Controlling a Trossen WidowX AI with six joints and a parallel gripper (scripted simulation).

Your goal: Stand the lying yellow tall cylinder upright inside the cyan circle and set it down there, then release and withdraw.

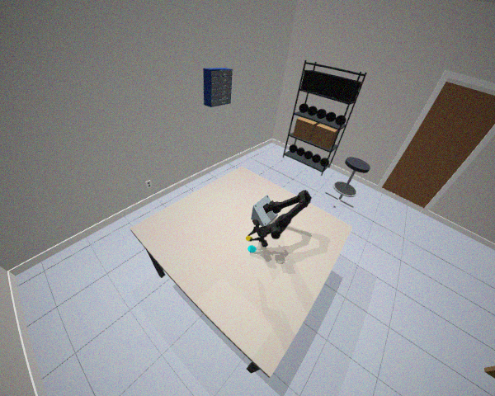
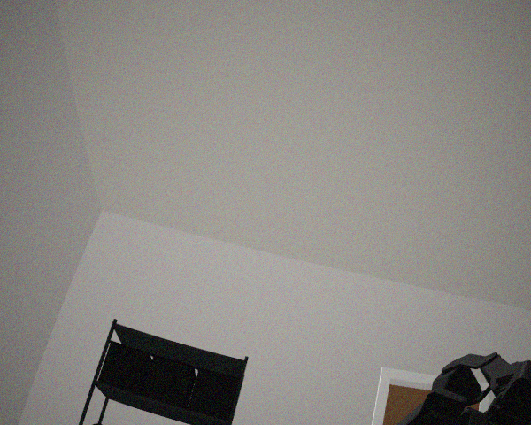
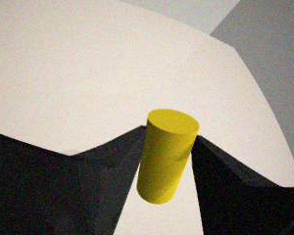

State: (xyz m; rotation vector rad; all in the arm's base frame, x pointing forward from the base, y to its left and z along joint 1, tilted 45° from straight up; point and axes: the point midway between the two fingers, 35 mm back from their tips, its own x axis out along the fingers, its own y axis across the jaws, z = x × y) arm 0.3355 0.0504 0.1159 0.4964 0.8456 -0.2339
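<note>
The cyan circle is 20 mm behind my gripper tip, 30 mm to the left of it and 120 mm below it. From my gripper tip the other things lie so: yellow tall cylinder: 10 mm behind, 20 mm below.
</note>
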